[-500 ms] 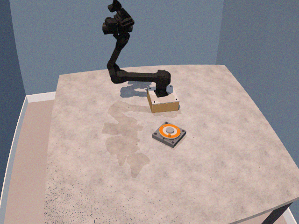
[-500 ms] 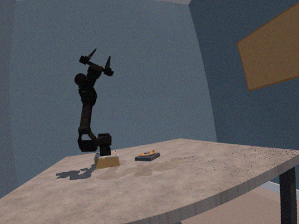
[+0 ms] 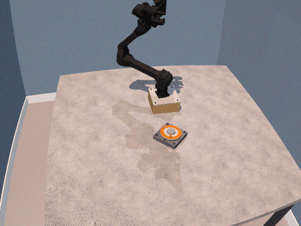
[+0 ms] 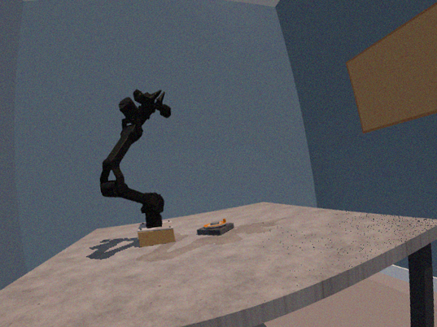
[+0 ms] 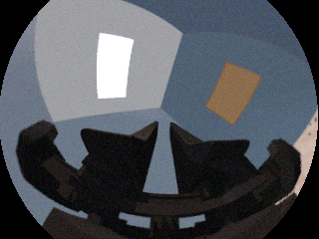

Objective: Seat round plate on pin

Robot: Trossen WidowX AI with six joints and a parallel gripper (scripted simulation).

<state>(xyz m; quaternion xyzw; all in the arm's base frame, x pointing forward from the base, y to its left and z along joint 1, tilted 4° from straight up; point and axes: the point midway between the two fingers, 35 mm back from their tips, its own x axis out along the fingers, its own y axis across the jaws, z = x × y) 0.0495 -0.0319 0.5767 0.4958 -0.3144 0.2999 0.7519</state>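
My gripper tip is 19 cm short of the round plate and 63 cm above it.
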